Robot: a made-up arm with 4 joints.
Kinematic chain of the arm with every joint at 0, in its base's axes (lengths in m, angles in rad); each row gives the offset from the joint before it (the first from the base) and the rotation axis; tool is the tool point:
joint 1: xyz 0 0 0.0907 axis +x
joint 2: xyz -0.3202 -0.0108 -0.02 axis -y
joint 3: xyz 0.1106 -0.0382 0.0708 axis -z
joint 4: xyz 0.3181 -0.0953 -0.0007 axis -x
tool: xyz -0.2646 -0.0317 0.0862
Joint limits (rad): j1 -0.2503..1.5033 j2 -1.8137..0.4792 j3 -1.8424..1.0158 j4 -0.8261..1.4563
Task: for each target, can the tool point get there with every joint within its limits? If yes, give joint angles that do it. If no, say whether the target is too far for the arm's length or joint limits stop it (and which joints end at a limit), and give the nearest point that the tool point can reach.
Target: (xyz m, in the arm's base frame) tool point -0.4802 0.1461 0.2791
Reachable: no: joint limits stop it (at a limit: joint 1, joint 2, joint 3) | nearest point -0.2696 0.0514 0.2450 | short by 0.233 m
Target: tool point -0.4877 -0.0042 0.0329
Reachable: no: joint limits stop it (at a limit: joint 1, joint 2, joint 3, joint 4) | nearest point -0.3814 -0.0794 -0.0938 | short by 0.182 m
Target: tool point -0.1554 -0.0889 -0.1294
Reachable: yes | joints 0.3182 -1.5504 -0.0048 0.2511
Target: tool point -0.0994 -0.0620 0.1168
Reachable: yes | joints 0.3143 -0.3994 -0.6371 0.9731
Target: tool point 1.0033 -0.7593 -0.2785
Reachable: no: too far | nearest point -0.0426 -0.1595 -0.0030 | short by 1.237 m
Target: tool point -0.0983 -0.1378 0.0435
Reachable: yes | joints 0.8838 -0.3205 -0.1977 0.4422
